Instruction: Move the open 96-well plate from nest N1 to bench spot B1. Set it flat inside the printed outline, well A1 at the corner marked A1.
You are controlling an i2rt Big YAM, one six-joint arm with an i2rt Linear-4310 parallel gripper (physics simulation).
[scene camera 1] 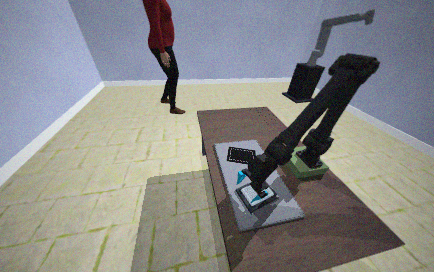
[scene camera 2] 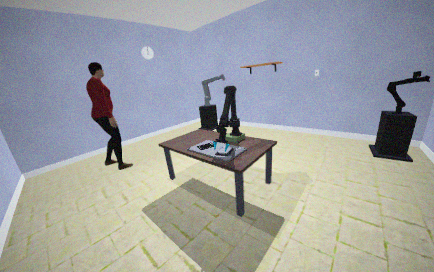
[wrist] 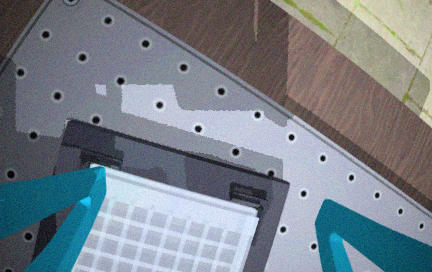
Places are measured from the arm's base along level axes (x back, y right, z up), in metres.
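Pixels of known places: gripper, fingertip midpoint: (scene camera 1: pixel 244 192) (scene camera 2: pixel 220 150) (wrist: pixel 213 197); arm's base, link origin: (scene camera 1: pixel 308 159) (scene camera 2: pixel 235 134).
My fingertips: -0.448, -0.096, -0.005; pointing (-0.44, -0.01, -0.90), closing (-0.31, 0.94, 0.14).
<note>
Ahead of a thing's pixels: the offset from my fingertips to its top centre, as dx, dy, dz. "pt": to the spot under its first point. Level surfaces: height alone.
The white 96-well plate @[+0.070, -0.003, -0.009] (scene camera 1: pixel 248 194) (scene camera 2: pixel 223 151) (wrist: pixel 170 235) lies in the dark nest @[+0.070, -0.003, -0.017] (scene camera 1: pixel 242 198) (wrist: pixel 150 152), with its well grid facing up. My gripper (scene camera 1: pixel 246 191) (scene camera 2: pixel 221 147) (wrist: pixel 213 197) is open and empty above the plate, its teal fingers wide apart. In the wrist view the left finger overlaps the plate's upper left corner, and the right finger stands out past the nest's right edge. The near part of the plate is cut off there. The black bench spot @[pt +0.104, +0.251, -0.034] (scene camera 1: pixel 241 155) (scene camera 2: pixel 205 146) with its white printed outline lies apart from the nest. Its A1 mark is too small to read.
A grey perforated board @[+0.099, +0.124, -0.034] (scene camera 1: pixel 227 172) (wrist: pixel 240 122) carries the nest and the bench spot on the brown table @[dz -0.048] (scene camera 1: pixel 345 220) (scene camera 2: pixel 180 137). The arm's green base block (scene camera 1: pixel 310 170) (scene camera 2: pixel 237 137) stands behind the board. A person in red (scene camera 1: pixel 160 30) (scene camera 2: pixel 100 97) stands beyond the table.
</note>
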